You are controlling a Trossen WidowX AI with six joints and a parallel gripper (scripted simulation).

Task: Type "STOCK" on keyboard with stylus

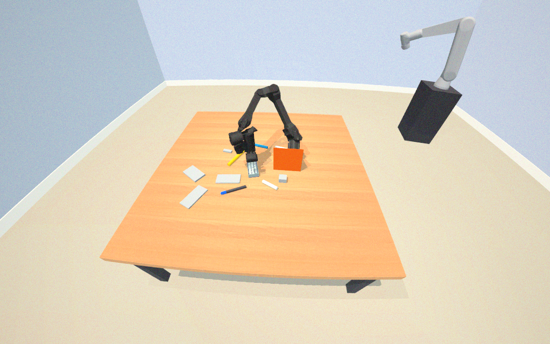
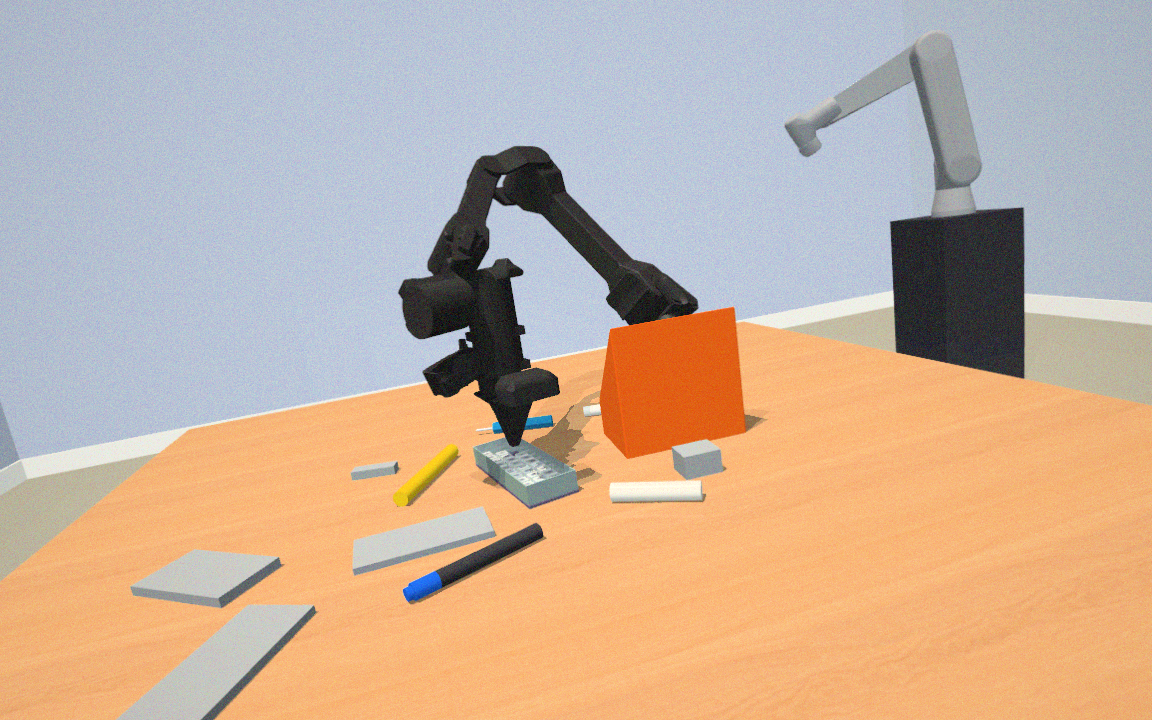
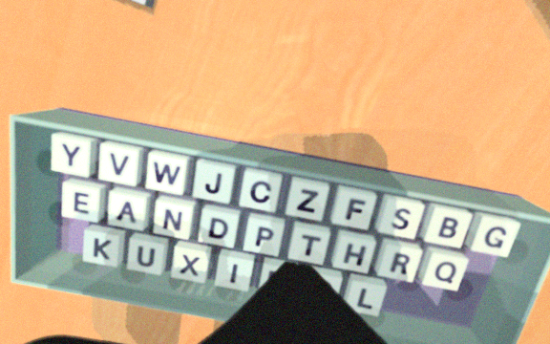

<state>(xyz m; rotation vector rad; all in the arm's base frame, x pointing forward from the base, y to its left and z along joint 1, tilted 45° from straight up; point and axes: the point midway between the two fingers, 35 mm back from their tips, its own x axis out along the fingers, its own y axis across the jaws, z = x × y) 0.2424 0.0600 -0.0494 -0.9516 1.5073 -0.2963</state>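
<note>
Now: gripper tip 2 cm short of the blue stylus, 20 cm to the left of it and 3 cm above it. From my gripper tip the other things lie so: thin grey tip: 6 cm ahead, 20 cm to the right, 3 cm below; then white cylinder: 14 cm behind, 14 cm to the left, 3 cm below; then yellow cylinder: 12 cm ahead, 4 cm to the right, 3 cm below.
</note>
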